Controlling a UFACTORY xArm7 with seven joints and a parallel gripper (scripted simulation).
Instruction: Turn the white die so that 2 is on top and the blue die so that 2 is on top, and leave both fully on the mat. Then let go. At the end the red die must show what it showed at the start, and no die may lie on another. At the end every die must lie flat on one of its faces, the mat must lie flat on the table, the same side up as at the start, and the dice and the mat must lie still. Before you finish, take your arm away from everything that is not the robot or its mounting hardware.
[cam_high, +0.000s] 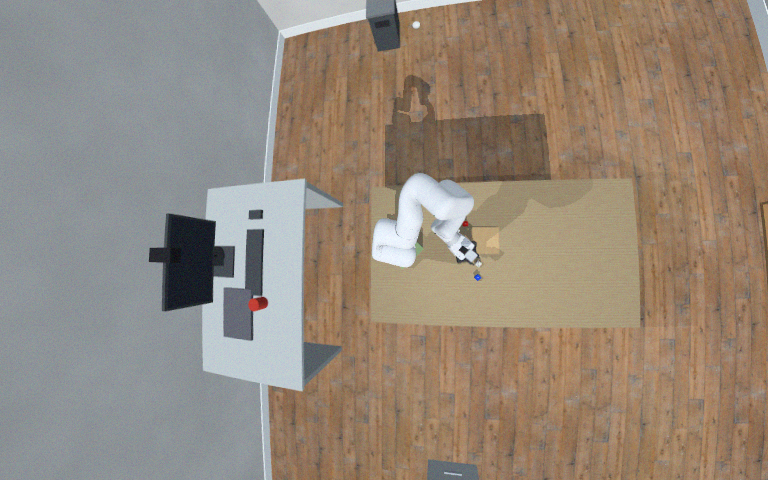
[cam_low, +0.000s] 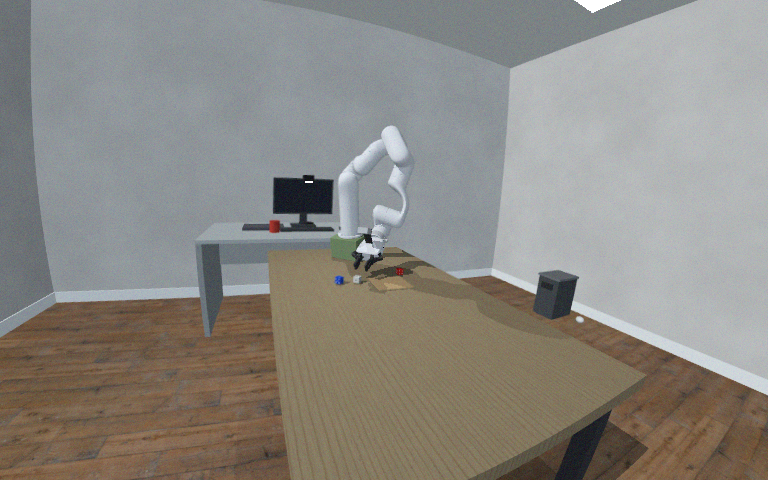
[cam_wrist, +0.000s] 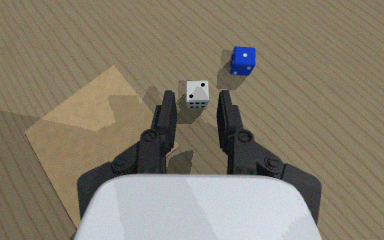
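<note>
Now: the white die 3 cm ahead of my hand, 3 cm to the right of it and 5 cm below it. Round my hand: red die: 5 cm behind, 18 cm to the left, 5 cm below; then tan mat: 6 cm ahead, 10 cm to the left, 6 cm below; then blue die: 3 cm ahead, 10 cm to the right, 5 cm below.
</note>
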